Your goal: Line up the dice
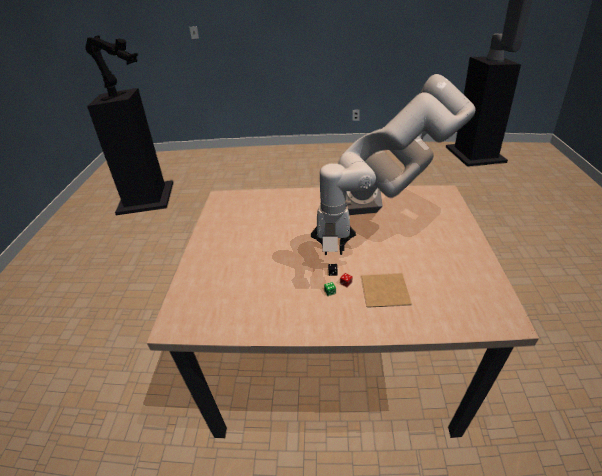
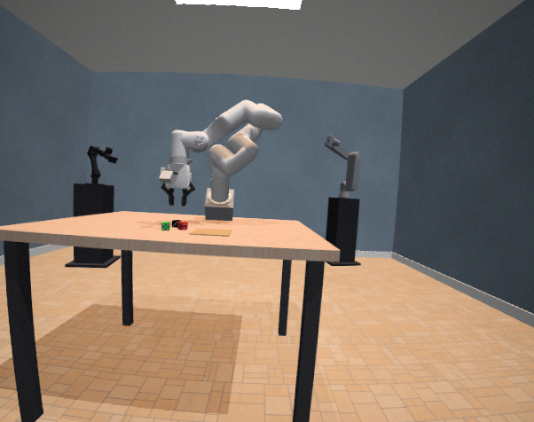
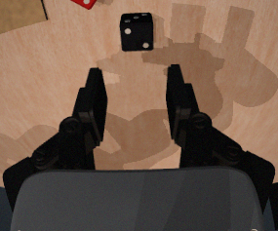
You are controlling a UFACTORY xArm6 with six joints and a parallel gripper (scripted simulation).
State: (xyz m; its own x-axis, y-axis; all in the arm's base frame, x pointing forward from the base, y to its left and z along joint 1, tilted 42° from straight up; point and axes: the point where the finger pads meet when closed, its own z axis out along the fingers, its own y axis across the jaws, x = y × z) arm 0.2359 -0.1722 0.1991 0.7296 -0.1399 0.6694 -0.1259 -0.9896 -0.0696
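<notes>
Now: hand 9 cm above the black die. The rest, counted from my hand: green die: 9 cm below, 9 cm ahead, 3 cm to the right; tan mat: 15 cm to the left, 12 cm ahead, 11 cm below; red die: 9 cm below, 6 cm ahead, 3 cm to the left.
</notes>
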